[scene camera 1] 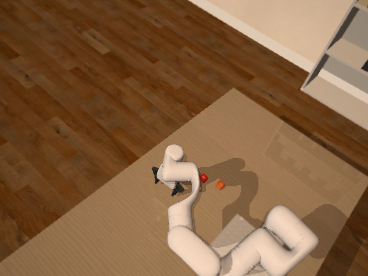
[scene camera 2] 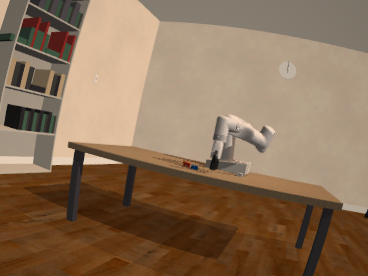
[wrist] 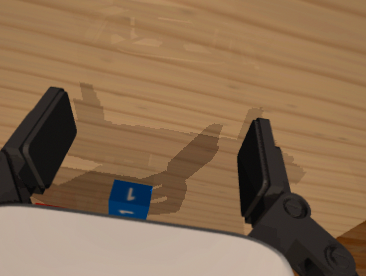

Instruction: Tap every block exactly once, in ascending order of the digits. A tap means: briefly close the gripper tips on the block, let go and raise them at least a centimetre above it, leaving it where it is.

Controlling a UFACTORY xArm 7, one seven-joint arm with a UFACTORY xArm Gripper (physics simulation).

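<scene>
A blue block (scene camera 2: 194,167) (wrist: 130,200) marked 1 rests on the table, low in the wrist view and left of the middle between the fingers, nearer the camera housing than the tips. In scene camera 1 the arm hides it. A red block (scene camera 1: 204,178) (scene camera 2: 186,164) lies right of the wrist in scene camera 1; a sliver of red shows at the housing edge in the wrist view. An orange block (scene camera 1: 220,185) lies beyond the red one. Their digits are unreadable. My gripper (scene camera 1: 166,183) (scene camera 2: 214,161) (wrist: 159,123) is open and empty above the table.
The arm (scene camera 1: 192,250) (scene camera 2: 240,127) reaches over the wooden table (scene camera 1: 100,225) (scene camera 2: 300,189) from its base (scene camera 1: 235,232) (scene camera 2: 235,166). Arm shadows fall around the blocks. A bookshelf (scene camera 1: 345,52) (scene camera 2: 46,152) stands off the table.
</scene>
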